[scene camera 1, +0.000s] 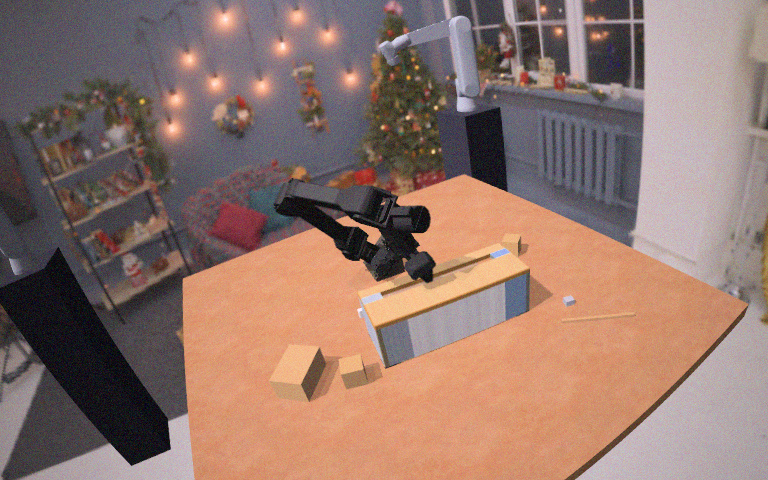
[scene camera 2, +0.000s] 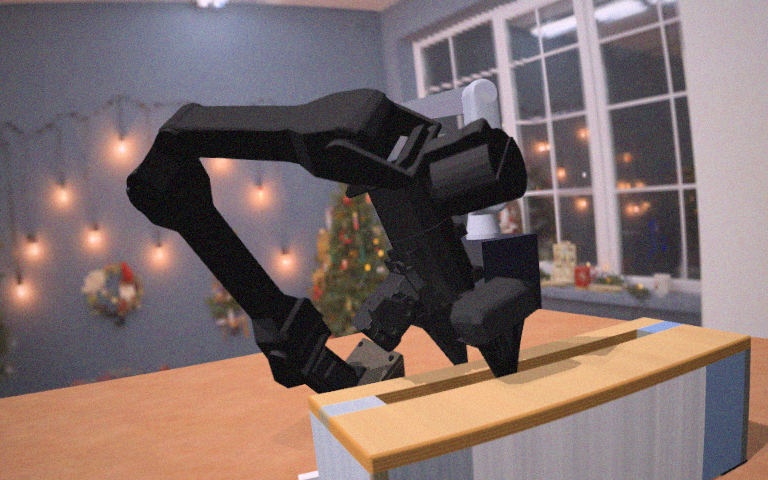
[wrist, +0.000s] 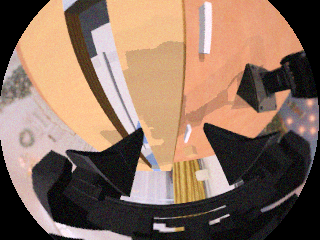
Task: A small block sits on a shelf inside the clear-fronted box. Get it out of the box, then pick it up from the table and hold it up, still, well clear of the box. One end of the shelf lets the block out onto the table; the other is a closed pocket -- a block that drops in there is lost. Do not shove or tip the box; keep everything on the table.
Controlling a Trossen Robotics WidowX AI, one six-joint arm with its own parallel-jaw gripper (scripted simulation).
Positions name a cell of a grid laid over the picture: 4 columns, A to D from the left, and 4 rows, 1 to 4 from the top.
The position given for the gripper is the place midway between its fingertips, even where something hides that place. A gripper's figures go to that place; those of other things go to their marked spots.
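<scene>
A box (scene camera 1: C3) stands 0.88 m from the lens, while the gripper (scene camera 1: C3) is 1.01 m from the lens. The box is thus nearer to the lens than the gripper.
</scene>
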